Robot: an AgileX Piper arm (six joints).
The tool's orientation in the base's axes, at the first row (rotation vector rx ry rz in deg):
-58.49 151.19 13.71
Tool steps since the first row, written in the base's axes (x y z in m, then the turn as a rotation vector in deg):
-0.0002 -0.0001 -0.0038 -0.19 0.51 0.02
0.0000 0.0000 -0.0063 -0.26 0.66 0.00
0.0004 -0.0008 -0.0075 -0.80 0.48 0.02
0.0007 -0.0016 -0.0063 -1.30 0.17 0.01
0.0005 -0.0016 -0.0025 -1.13 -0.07 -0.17
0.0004 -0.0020 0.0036 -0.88 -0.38 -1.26
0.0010 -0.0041 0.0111 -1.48 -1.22 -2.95
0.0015 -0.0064 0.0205 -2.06 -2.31 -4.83
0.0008 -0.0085 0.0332 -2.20 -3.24 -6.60
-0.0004 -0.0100 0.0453 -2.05 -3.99 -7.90
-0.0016 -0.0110 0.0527 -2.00 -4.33 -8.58
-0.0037 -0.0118 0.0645 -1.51 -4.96 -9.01
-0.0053 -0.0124 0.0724 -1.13 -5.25 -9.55
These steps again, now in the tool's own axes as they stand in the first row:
0.0015 -0.0001 0.0035 -0.19 0.50 0.07
0.0021 -0.0003 0.0059 -0.23 0.66 0.12
0.0027 -0.0012 0.0069 0.25 0.90 -0.07
0.0026 -0.0019 0.0057 0.80 1.01 -0.25
0.0015 -0.0016 0.0020 0.89 0.71 -0.10
-0.0002 -0.0016 -0.0038 1.28 0.26 0.90
-0.0019 -0.0032 -0.0113 2.80 -0.03 2.14
-0.0039 -0.0048 -0.0206 4.52 -0.52 3.50
-0.0064 -0.0052 -0.0333 5.80 -1.19 4.89
-0.0086 -0.0050 -0.0453 6.60 -1.90 5.95
-0.0097 -0.0046 -0.0528 7.00 -2.22 6.51
-0.0116 -0.0032 -0.0646 7.20 -3.03 6.86
-0.0128 -0.0022 -0.0725 7.30 -3.52 7.37

